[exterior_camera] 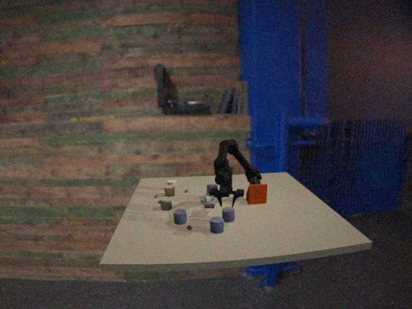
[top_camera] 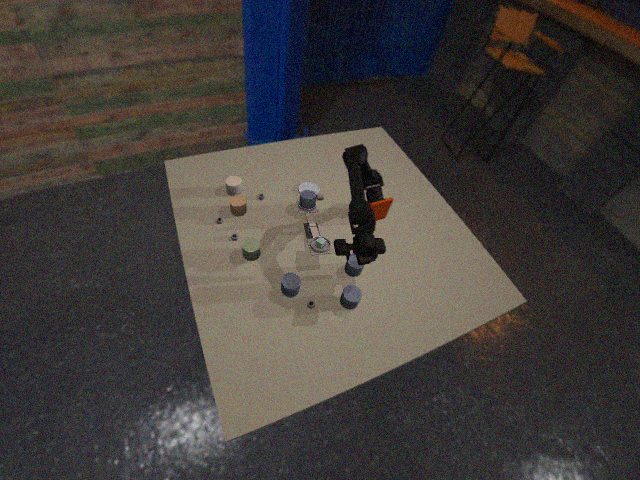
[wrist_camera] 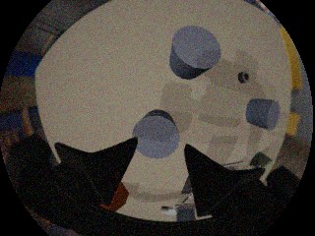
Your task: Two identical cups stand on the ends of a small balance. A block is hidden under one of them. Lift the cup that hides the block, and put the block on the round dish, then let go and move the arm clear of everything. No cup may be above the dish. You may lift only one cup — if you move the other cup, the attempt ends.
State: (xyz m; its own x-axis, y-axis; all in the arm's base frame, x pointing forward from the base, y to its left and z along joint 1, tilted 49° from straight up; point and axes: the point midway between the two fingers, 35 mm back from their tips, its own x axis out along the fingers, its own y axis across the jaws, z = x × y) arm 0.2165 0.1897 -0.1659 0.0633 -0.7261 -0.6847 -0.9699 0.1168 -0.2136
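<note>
Now: gripper tip 110 mm short of the pale block, 110 mm to the left of it and 10 mm below it. The rest, counted from my gripper tip: green cup 350 mm ahead, 170 mm to the right, 40 mm below; balance 90 mm ahead, 230 mm to the right, 40 mm below; blue-grey cup 60 mm ahead, 380 mm to the right, 20 mm below.
</note>
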